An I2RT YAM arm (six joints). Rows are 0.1 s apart.
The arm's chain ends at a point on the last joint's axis. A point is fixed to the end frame.
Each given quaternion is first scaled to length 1.
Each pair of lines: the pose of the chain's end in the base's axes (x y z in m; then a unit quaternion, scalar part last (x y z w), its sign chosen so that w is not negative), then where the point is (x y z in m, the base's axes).
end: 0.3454, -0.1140, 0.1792, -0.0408, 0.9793, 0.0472, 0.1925
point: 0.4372 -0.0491 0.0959
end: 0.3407, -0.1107, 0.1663, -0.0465, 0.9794, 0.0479, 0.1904
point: 0.4314 -0.0448 0.0826
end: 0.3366, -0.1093, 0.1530, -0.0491, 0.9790, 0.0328, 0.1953
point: 0.4284 -0.0461 0.0684
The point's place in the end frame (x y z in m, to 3 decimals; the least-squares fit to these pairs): -0.057 0.049 0.118
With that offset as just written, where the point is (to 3 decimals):
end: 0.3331, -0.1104, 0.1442, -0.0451, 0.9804, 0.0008, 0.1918
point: 0.426 -0.054 0.056
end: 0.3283, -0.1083, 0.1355, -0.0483, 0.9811, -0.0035, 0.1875
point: 0.420 -0.053 0.046
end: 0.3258, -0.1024, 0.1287, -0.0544, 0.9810, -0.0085, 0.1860
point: 0.417 -0.047 0.038
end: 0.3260, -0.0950, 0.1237, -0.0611, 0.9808, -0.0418, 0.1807
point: 0.416 -0.046 0.029
